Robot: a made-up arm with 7 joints.
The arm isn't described. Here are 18 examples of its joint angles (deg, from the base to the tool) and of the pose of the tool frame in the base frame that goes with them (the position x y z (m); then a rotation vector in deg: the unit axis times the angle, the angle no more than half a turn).
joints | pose
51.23 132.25 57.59 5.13 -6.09 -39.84 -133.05 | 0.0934 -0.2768 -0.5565 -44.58 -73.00 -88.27
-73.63 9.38 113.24 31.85 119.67 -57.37 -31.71 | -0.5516 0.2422 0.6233 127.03 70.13 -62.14
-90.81 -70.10 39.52 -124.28 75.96 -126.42 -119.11 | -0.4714 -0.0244 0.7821 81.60 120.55 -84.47
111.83 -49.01 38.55 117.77 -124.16 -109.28 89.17 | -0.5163 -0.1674 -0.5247 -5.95 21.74 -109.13
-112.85 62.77 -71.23 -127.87 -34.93 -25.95 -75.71 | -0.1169 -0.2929 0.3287 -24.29 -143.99 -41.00
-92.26 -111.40 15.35 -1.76 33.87 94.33 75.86 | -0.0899 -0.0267 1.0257 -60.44 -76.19 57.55
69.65 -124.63 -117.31 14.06 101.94 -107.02 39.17 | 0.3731 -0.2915 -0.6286 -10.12 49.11 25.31
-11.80 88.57 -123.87 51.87 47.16 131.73 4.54 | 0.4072 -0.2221 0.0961 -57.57 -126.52 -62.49
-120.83 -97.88 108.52 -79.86 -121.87 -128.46 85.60 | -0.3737 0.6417 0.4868 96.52 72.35 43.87
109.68 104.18 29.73 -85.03 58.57 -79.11 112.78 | -0.4845 -0.1030 -0.0797 43.90 57.33 -112.82
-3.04 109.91 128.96 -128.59 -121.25 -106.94 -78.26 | 0.7626 -0.1771 -0.5330 129.74 78.12 87.50
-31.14 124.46 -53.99 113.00 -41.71 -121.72 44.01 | 0.9642 -0.4956 0.4172 -51.95 124.82 -34.31
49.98 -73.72 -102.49 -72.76 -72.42 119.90 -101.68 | 0.2048 -0.2527 -0.8022 110.03 60.94 64.38
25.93 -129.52 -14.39 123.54 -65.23 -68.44 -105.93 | 0.6834 0.3345 -0.6067 43.52 -84.98 -74.99
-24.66 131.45 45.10 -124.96 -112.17 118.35 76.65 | 0.2437 -0.4806 -0.1127 52.65 122.29 -53.99
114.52 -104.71 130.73 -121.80 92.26 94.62 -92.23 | -0.5996 0.3569 -0.4567 110.58 98.76 -41.34
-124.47 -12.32 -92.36 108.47 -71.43 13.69 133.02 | -0.3307 -0.0334 0.1111 -14.55 71.72 83.36
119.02 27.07 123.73 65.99 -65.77 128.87 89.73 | -0.4180 -0.0408 -0.1039 -34.80 -105.92 64.29
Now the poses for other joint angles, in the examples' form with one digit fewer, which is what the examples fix.
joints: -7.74 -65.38 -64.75 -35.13 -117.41 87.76 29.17
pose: 0.580 0.274 -0.408 167.5 -30.6 -10.5
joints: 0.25 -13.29 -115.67 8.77 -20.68 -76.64 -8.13
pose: 0.596 0.183 -0.281 68.5 -99.6 -53.4
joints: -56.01 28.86 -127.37 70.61 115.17 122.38 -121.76
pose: 0.235 -0.312 0.707 30.8 -159.1 -67.0
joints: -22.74 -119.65 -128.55 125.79 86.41 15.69 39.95
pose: 1.103 0.368 0.396 125.2 -85.4 73.4
